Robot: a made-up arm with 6 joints. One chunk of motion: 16 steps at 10 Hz.
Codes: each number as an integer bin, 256 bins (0 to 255) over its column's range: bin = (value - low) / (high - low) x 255, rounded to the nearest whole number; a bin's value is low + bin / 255 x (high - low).
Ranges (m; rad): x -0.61..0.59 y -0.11..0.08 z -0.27..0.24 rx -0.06..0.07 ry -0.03..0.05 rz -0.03..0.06
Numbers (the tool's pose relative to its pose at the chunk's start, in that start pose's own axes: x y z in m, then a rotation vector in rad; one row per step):
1: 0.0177 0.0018 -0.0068 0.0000 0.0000 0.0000
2: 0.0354 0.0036 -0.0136 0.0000 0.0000 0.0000
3: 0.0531 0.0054 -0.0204 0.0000 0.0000 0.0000
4: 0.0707 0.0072 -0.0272 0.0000 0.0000 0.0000
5: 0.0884 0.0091 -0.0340 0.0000 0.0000 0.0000
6: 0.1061 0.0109 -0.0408 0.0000 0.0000 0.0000
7: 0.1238 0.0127 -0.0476 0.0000 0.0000 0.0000
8: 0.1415 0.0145 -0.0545 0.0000 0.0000 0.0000
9: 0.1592 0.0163 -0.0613 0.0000 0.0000 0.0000
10: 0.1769 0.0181 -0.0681 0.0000 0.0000 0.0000
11: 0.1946 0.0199 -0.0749 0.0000 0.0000 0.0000
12: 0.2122 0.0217 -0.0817 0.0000 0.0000 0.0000
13: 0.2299 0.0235 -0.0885 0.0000 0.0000 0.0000
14: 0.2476 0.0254 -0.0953 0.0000 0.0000 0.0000
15: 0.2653 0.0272 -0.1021 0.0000 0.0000 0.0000
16: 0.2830 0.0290 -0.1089 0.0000 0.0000 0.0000
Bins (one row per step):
1: 133 150 132 118 96 85
2: 137 152 128 118 96 85
3: 141 155 125 118 96 85
4: 145 157 121 118 96 85
5: 148 160 118 118 96 85
6: 152 162 115 118 96 85
7: 156 165 111 118 96 85
8: 160 167 108 118 96 85
9: 163 170 104 118 96 85
10: 167 172 101 118 96 85
11: 171 174 98 118 96 85
12: 175 177 94 118 96 85
13: 178 179 91 118 96 85
14: 182 182 87 118 96 85
15: 186 184 84 118 96 85
16: 190 187 81 118 96 85

